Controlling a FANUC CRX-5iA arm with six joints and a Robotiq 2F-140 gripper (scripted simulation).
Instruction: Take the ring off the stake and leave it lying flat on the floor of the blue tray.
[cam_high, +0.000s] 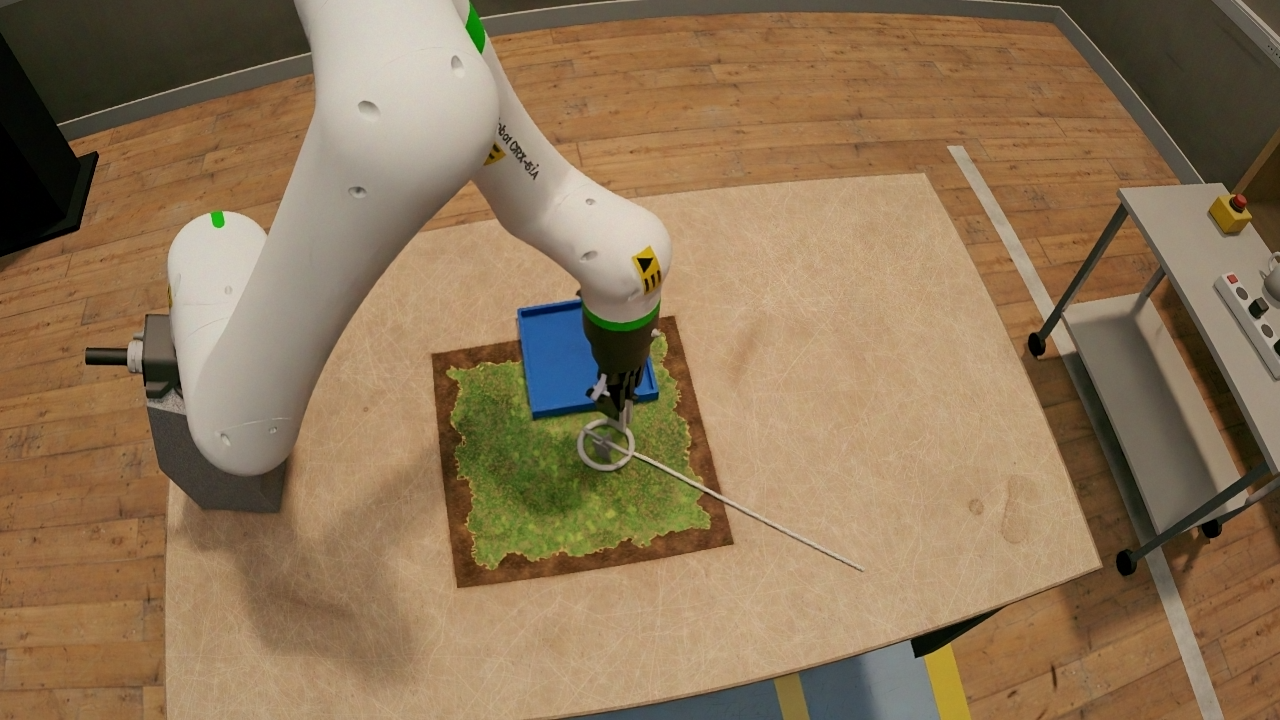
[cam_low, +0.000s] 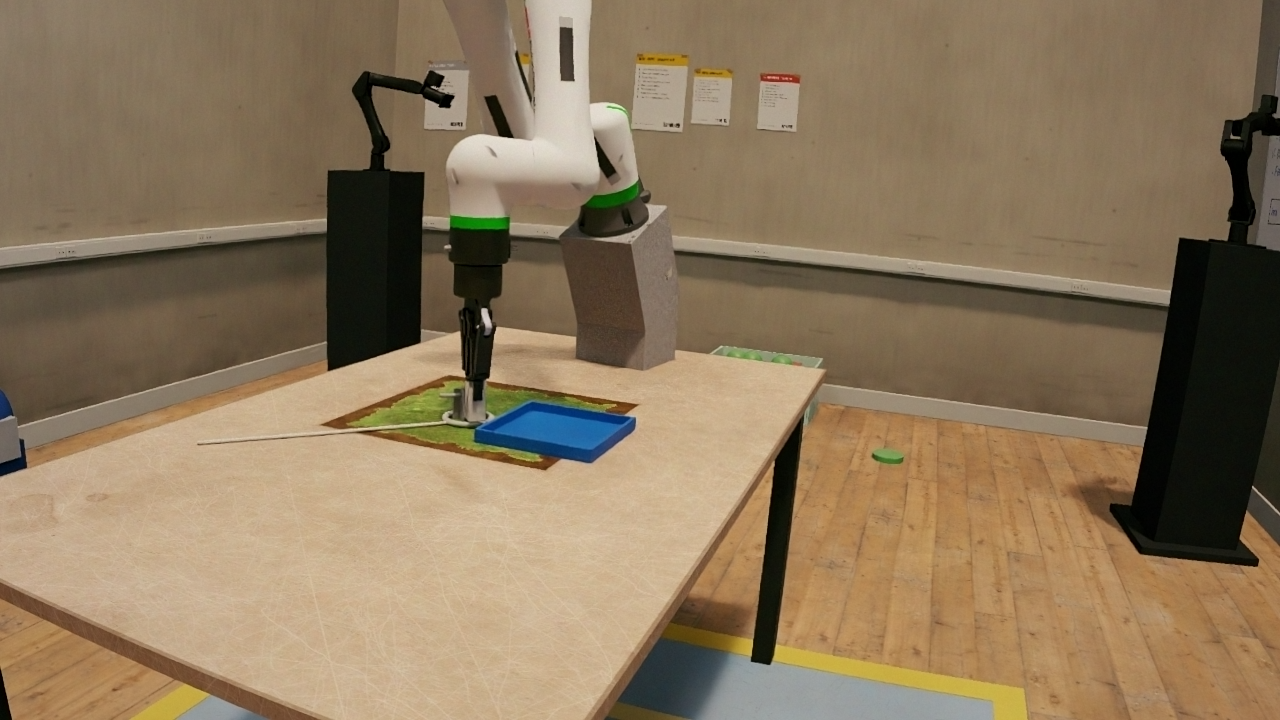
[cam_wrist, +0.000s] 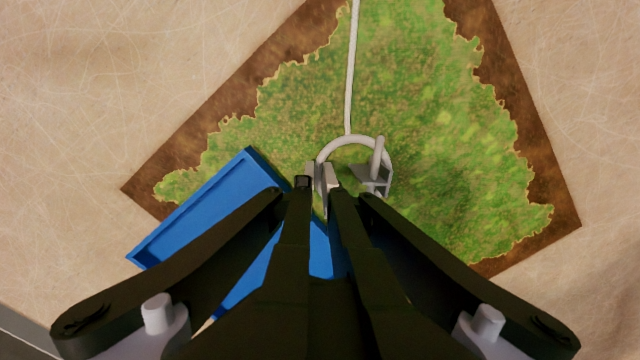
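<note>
The white ring lies 4 cm below my hand, 3 cm to the right of it and 3 cm behind it. The rest, counted from my hand: grey T-topped stake: 4 cm to the right, 3 cm behind, 2 cm below; then mat: 8 cm behind, 6 cm below, 1 cm to the right; then blue tray: 13 cm to the left, 4 cm below, 2 cm behind.
</note>
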